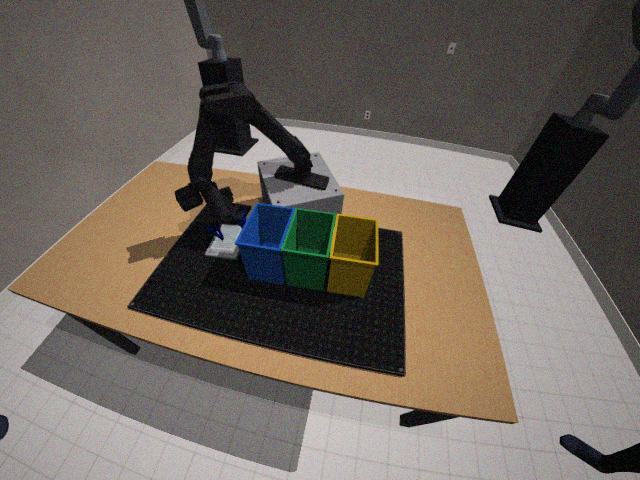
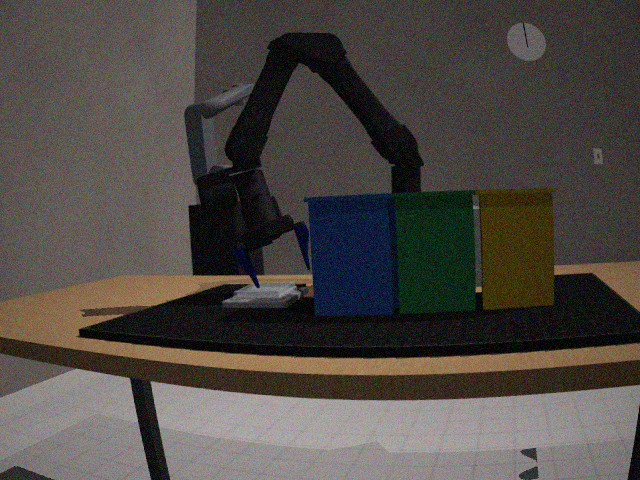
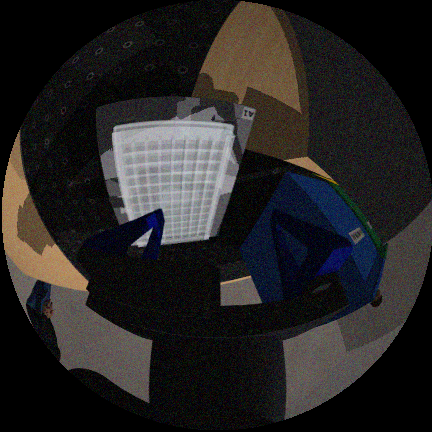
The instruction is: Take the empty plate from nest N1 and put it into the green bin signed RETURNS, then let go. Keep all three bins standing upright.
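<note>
A pale gridded plate lies flat in a grey nest left of the bins. My gripper is open and empty, with blue fingers. It hangs tilted over the plate, one fingertip close above the plate's left part, the other higher near the blue bin. The green bin stands upright between the blue bin and the yellow bin. The RETURNS sign is not readable.
The bins stand in a row on a black mat, on a wooden table. The blue bin's wall is close beside my right finger. The arm's grey base box stands behind the bins.
</note>
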